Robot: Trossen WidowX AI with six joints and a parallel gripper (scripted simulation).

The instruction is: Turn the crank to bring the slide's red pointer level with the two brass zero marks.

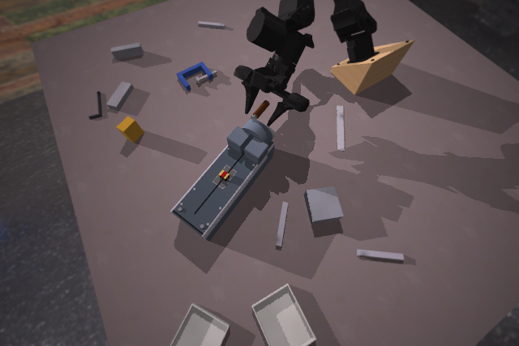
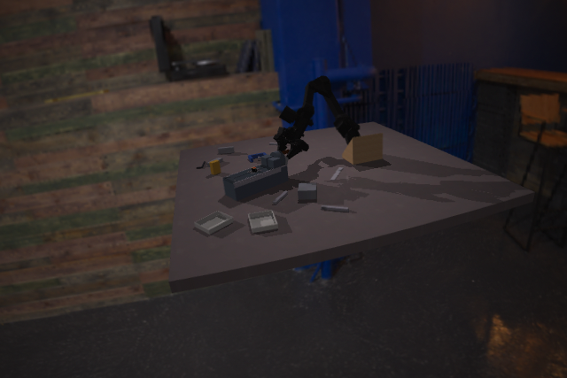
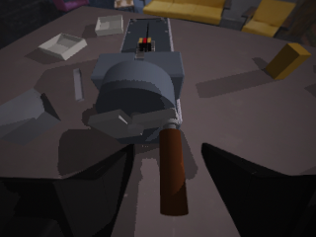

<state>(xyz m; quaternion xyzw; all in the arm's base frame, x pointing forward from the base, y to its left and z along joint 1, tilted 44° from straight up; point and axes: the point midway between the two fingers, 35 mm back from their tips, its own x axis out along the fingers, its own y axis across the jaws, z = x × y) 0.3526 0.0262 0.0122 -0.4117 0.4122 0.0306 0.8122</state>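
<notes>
Right now the brown crank handle is 20 mm behind my gripper tip, 10 mm to the right of it and 20 mm above it. Also, from my gripper tip: grey block 30 mm behind, 250 mm to the left, 60 mm below; blue clamp 50 mm ahead, 280 mm to the right, 70 mm below; red pointer 140 mm ahead, 90 mm to the left, 10 mm above.
</notes>
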